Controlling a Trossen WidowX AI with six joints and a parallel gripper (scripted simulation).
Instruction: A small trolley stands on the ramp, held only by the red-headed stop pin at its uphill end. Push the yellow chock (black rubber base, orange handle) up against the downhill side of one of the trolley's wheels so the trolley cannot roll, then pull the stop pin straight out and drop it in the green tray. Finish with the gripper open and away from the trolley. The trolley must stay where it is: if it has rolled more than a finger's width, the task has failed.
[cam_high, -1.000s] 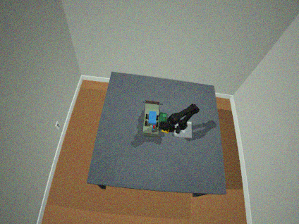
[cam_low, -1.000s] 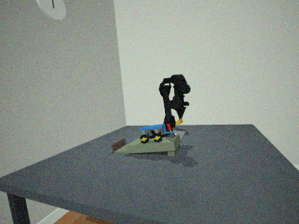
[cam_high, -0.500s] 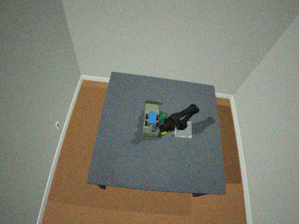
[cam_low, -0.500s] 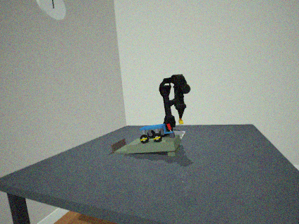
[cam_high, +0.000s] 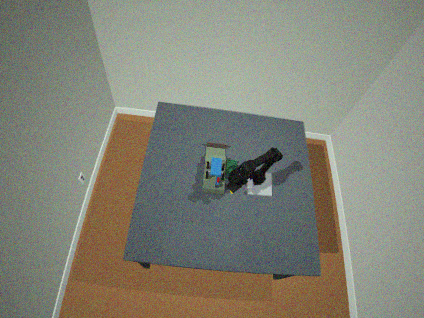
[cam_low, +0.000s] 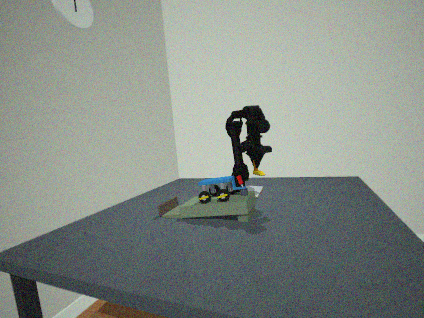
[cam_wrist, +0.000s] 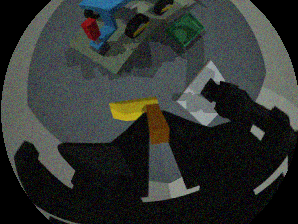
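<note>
My gripper tip is now 2 cm short of the yellow chock, 1 cm to the right of it and 1 cm above it. From my gripper tip the other things lie so: olive ramp (14 cm ahead, 16 cm to the right, 13 cm below); then blue trolley (14 cm ahead, 15 cm to the right, 6 cm below); then red-headed stop pin (13 cm ahead, 5 cm to the right, 5 cm below).
</note>
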